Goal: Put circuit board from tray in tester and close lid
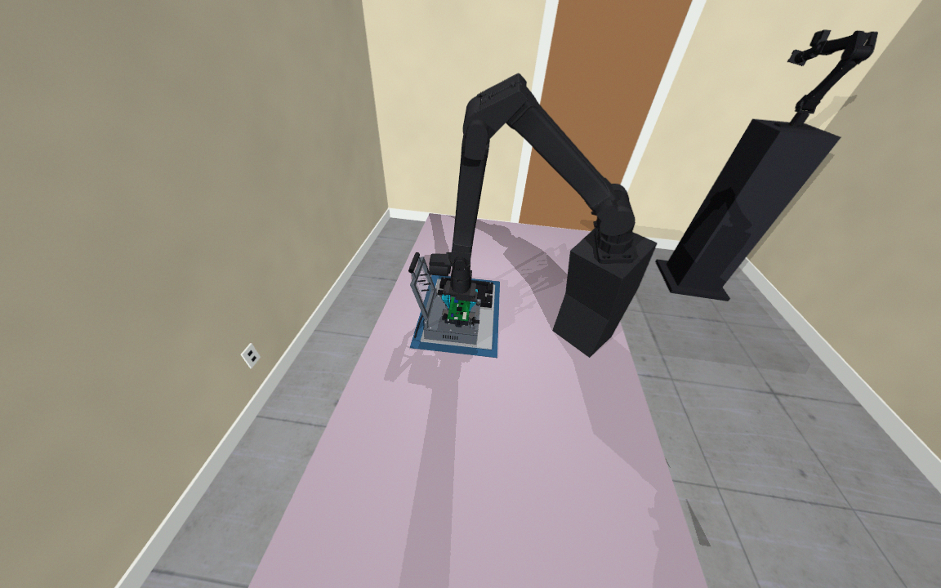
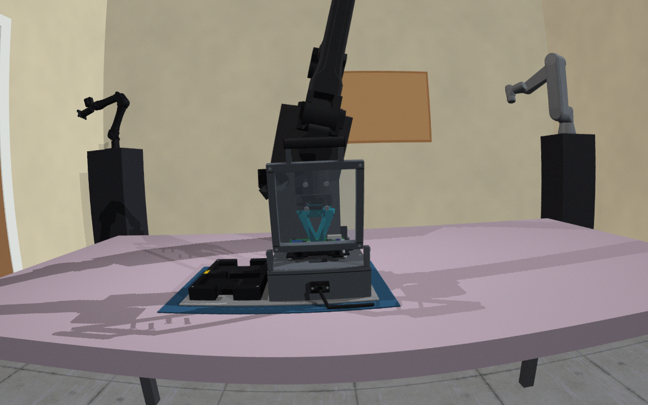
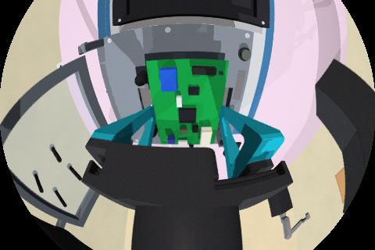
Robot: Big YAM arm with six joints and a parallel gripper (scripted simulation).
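Right now the green circuit board is right at my hand. Also, from my hand: pin plate (10 mm ahead, 10 mm to the left, 20 mm below); lid (130 mm ahead, 10 mm to the left, 90 mm above).
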